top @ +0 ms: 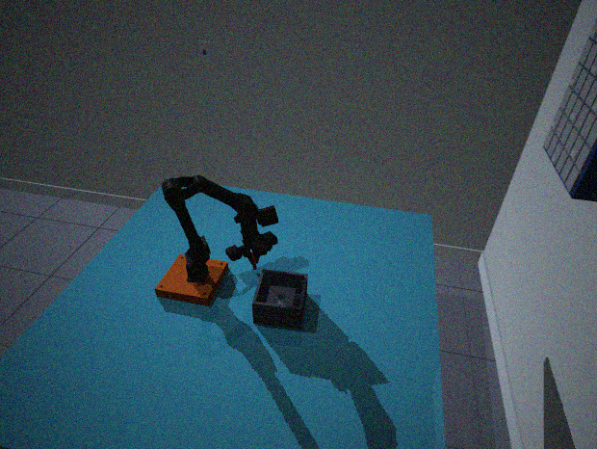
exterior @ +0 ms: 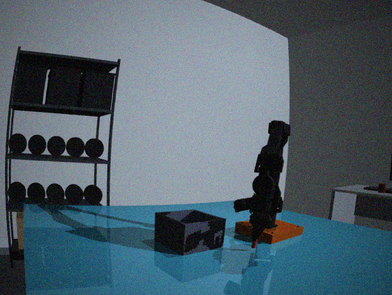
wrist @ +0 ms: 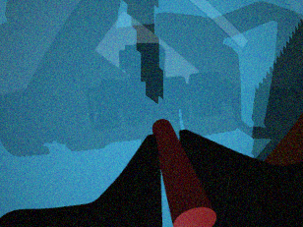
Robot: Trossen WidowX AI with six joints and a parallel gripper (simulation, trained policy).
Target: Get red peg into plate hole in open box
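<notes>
Now: the plate 120 mm ahead of my gripper tip, 170 mm to the right of it and 10 mm above it. The rest, counted from my gripper tip: red peg (10 mm above); dark box (120 mm ahead, 170 mm to the right, 10 mm below).
</notes>
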